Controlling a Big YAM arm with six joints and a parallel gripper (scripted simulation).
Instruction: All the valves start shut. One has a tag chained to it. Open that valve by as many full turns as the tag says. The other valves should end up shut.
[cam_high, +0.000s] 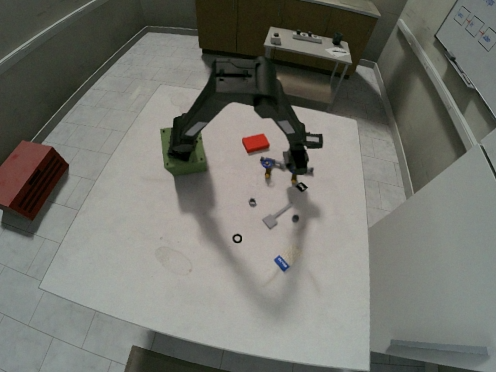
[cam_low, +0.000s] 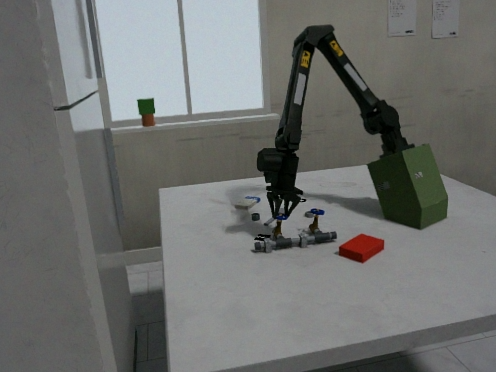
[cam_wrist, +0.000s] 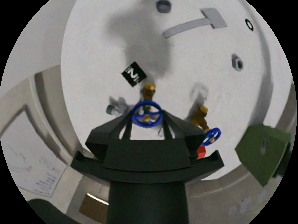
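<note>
Right now my hand is 50 mm short of the small black tag, 30 mm to the left of it and 80 mm above it. The rest, counted from my hand: grey paddle-shaped tool 50 mm behind, 200 mm to the right, 80 mm below; then red block 200 mm behind, 170 mm to the left, 70 mm below; then blue card 20 mm ahead, 370 mm to the right, 80 mm below.
</note>
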